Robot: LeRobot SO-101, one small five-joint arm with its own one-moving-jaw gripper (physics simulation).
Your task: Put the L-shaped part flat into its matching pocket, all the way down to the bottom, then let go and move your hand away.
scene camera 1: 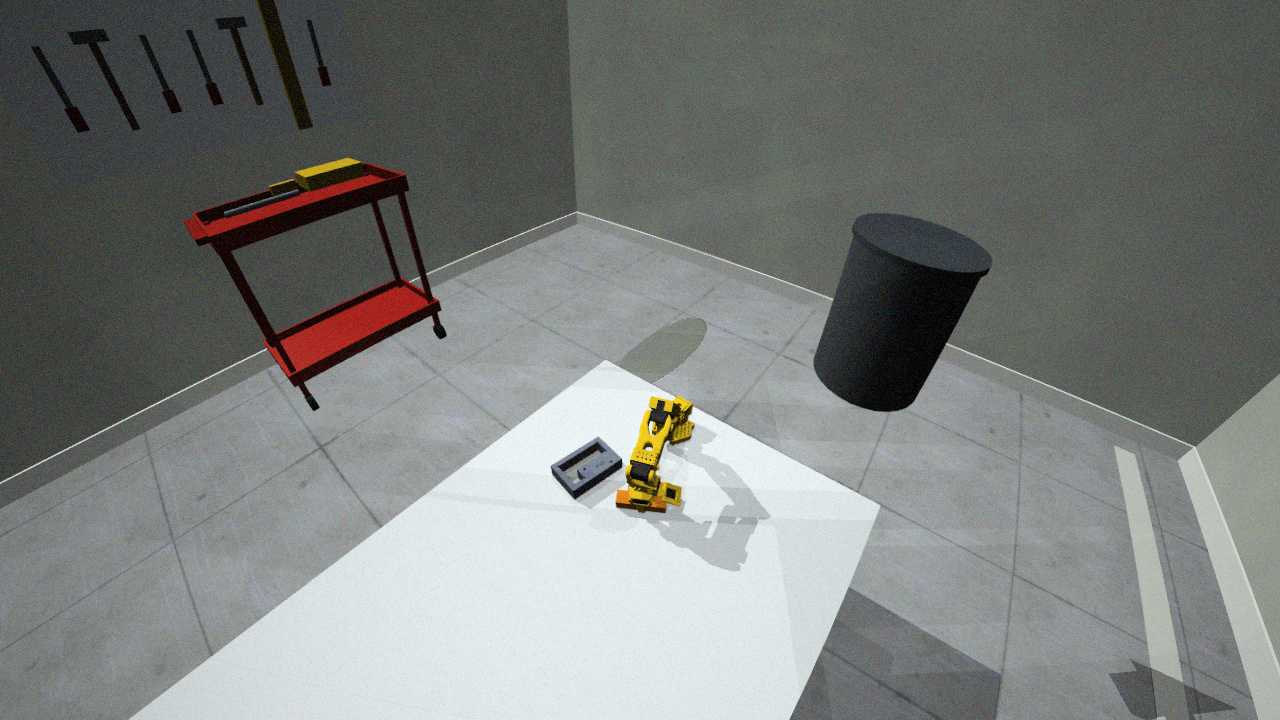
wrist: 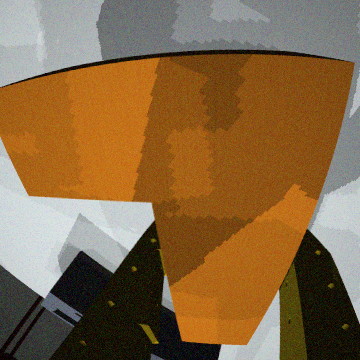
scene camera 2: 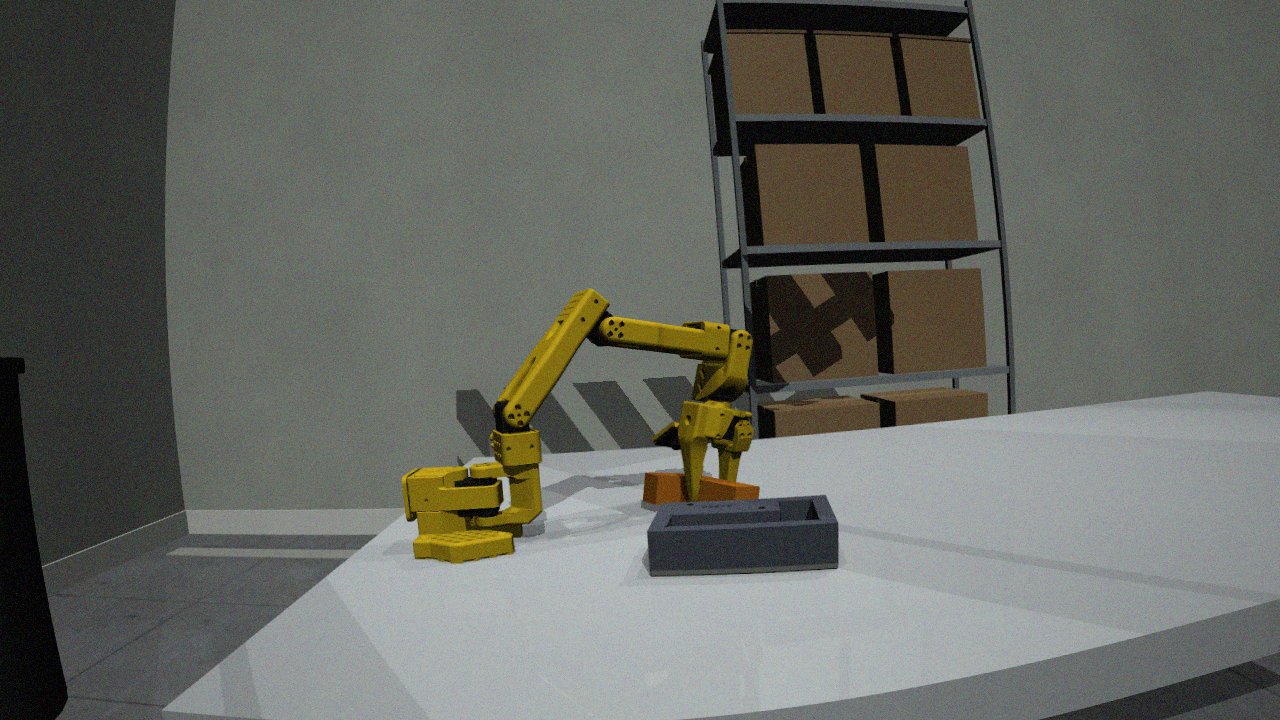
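Seen in the pictures: hand at its tool point: (scene camera 1: 644, 496) (wrist: 177, 223) (scene camera 2: 695, 498); arm's base at its link origin: (scene camera 2: 490, 544).
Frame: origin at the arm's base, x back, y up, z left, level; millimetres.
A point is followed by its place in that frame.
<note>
The orange L-shaped part (scene camera 1: 627, 502) @(x -238, y 30, z 60 mm) (scene camera 2: 660, 488) @(x -161, y 26, z 83 mm) (wrist: 110, 140) is held roughly flat, low at the table; any gap under it is hard to judge. My gripper (scene camera 1: 648, 501) (scene camera 2: 711, 488) @(x -195, y 15, z 73 mm) (wrist: 230, 230) is shut on one arm of the L, with a jaw on each side; the other arm reaches left in the wrist view. The dark grey pocket block (scene camera 1: 573, 487) @(x -287, y 36, z -54 mm) (scene camera 2: 742, 548) @(x -208, y 21, z -124 mm) lies flat beside the part, apart from it in scene camera 1. Its recess is open at the top, with a raised corner piece inside. In scene camera 2 the block partly hides the part's lower edge.
The white table (scene camera 1: 501, 582) @(x -527, y 0, z -26 mm) (scene camera 2: 984, 573) @(x -371, y 0, z -190 mm) carries the arm and block. The yellow arm base (scene camera 2: 460, 544) @(x 15, y 17, z -54 mm) stands left of the block in scene camera 2. A red cart (scene camera 1: 353, 332), a dark bin (scene camera 1: 895, 322) and a shelf rack (scene camera 2: 877, 254) with boxes stand off the table.
</note>
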